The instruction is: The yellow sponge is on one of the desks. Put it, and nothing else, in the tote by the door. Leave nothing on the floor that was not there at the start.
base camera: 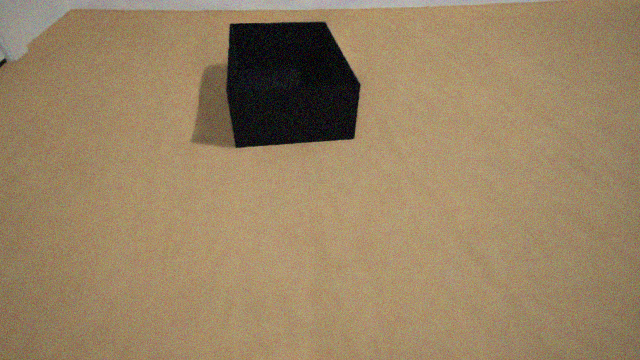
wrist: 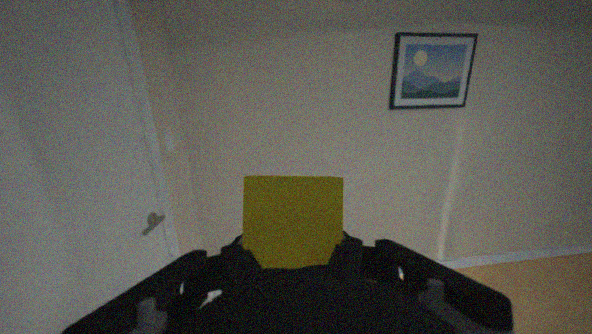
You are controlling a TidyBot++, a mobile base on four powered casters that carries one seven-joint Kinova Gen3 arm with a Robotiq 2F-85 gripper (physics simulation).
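Frame: origin at the arm's base, x ahead, y left, z up, level; centimetres.
Where they show: gripper, fingertip midpoint: (wrist: pixel 291 238).
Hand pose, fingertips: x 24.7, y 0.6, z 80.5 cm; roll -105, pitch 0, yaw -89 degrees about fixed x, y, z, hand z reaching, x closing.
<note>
Things, the pixels of their centre, and the offset from my fingertips. "*": a spot on its surface instead. Level surfaces: height alone.
- yellow sponge, body centre: (wrist: pixel 292 244) dx -1.9, dy +0.0, dz +0.7 cm
- black box-shaped tote, body centre: (base camera: pixel 286 76) dx +48.6, dy -1.0, dz -115.1 cm
- tan floor, surface height: dz -120.1 cm
- handle, surface spot: (wrist: pixel 153 222) * dx +58.9, dy +56.0, dz -29.1 cm
The yellow sponge (wrist: pixel 293 220) is held between the fingers of my gripper (wrist: pixel 291 238) in the wrist view. The gripper is shut on it, and the sponge stands up past the fingertips. A black box-shaped tote (base camera: pixel 292 85) stands on the floor in the upper part of the base camera view, left of the middle. Its inside is too dark to make out. The gripper does not show in the base camera view, and the tote does not show in the wrist view.
The tan floor (base camera: pixel 320 240) runs up to a white skirting at the back wall. In the wrist view a white door (wrist: pixel 75 150) with a handle (wrist: pixel 153 222) is at the left, and a framed picture (wrist: pixel 432 71) hangs on the wall at the upper right.
</note>
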